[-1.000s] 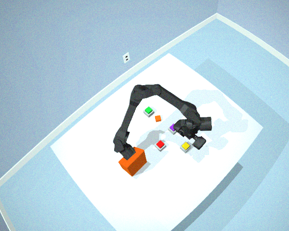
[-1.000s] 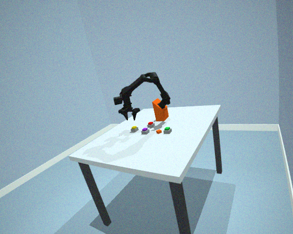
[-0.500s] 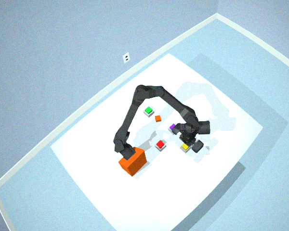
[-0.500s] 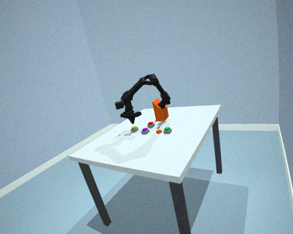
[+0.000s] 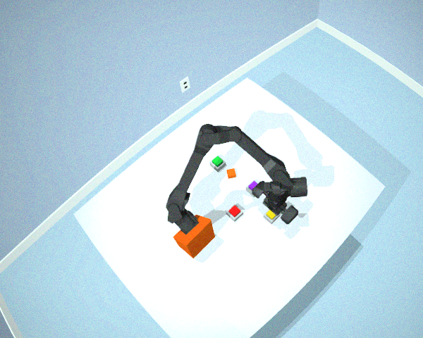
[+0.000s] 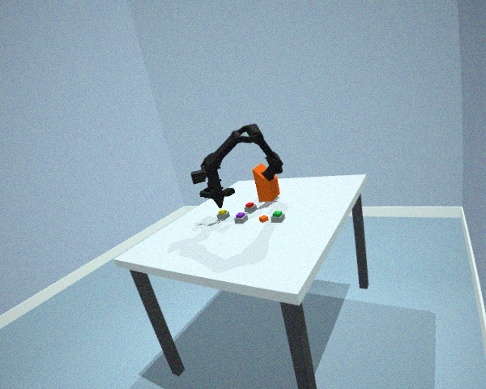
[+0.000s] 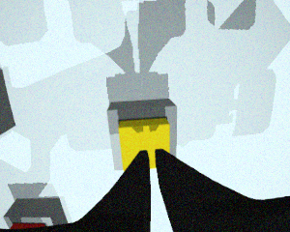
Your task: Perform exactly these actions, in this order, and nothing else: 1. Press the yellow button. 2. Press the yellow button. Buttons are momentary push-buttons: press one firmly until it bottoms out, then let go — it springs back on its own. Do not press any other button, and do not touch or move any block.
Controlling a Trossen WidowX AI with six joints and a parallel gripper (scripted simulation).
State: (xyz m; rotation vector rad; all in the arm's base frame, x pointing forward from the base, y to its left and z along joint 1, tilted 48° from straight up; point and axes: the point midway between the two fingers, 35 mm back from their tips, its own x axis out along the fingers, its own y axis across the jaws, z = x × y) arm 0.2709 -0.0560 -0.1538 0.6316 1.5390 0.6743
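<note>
My gripper tip is now 20 mm above the yellow button. From my gripper tip the other things lie so: red button: 110 mm to the left, 100 mm behind, 20 mm below; purple button: 130 mm to the left, 30 mm ahead, 20 mm below; small orange block: 250 mm to the left, 50 mm below, 20 mm ahead.
</note>
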